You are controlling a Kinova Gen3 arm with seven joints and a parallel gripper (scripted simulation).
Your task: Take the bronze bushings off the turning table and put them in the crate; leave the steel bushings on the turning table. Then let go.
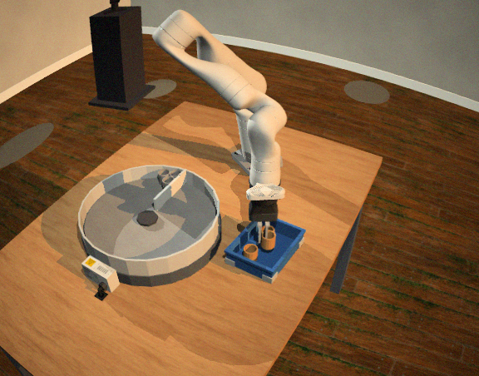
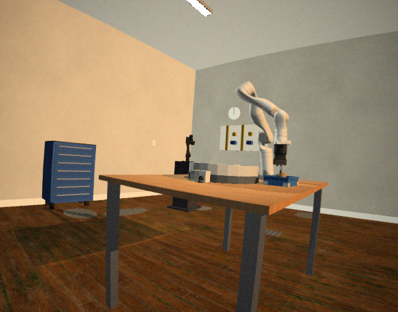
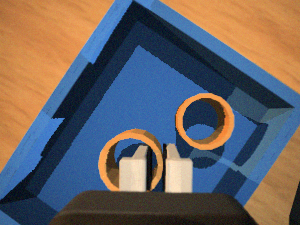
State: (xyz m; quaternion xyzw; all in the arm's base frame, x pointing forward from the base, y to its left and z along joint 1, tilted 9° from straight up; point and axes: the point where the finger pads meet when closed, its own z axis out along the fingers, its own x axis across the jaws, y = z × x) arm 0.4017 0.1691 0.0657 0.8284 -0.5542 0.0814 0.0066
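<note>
Now: hand 1 cm to the right of the blue crate and 4 cm above it. Round my hand: turning table 5 cm ahead, 33 cm to the right, 1 cm below.
</note>
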